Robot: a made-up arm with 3 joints.
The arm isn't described. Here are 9 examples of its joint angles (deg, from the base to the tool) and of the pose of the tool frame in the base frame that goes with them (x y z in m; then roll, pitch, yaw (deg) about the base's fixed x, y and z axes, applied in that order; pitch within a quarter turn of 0, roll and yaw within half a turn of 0).
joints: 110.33 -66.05 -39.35
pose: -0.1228 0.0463 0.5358 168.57 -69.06 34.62
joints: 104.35 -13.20 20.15
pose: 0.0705 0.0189 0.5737 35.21 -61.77 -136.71
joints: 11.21 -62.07 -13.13
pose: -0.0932 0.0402 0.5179 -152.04 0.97 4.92
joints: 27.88 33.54 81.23
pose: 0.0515 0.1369 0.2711 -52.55 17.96 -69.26
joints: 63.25 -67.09 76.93
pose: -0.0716 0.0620 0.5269 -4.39 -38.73 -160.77
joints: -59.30 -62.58 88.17
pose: -0.1285 0.0550 0.4815 -165.00 -26.91 -21.91
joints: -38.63 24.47 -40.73
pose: -0.2745 0.0680 0.2793 -44.02 17.78 40.29
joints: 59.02 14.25 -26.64
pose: 0.1322 0.0448 0.3969 -115.23 -53.27 47.79
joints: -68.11 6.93 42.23
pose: -0.3286 0.0581 0.4238 -143.88 43.47 -67.77
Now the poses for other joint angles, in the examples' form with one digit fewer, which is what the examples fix.
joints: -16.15 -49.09 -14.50
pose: -0.108 0.016 0.474 -135.0 27.8 9.4
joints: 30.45 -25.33 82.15
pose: -0.009 0.032 0.401 -54.6 -32.4 -100.6
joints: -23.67 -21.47 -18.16
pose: -0.153 -0.001 0.384 -102.1 30.8 18.8
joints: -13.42 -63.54 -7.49
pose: -0.097 0.044 0.516 -152.5 20.4 2.8
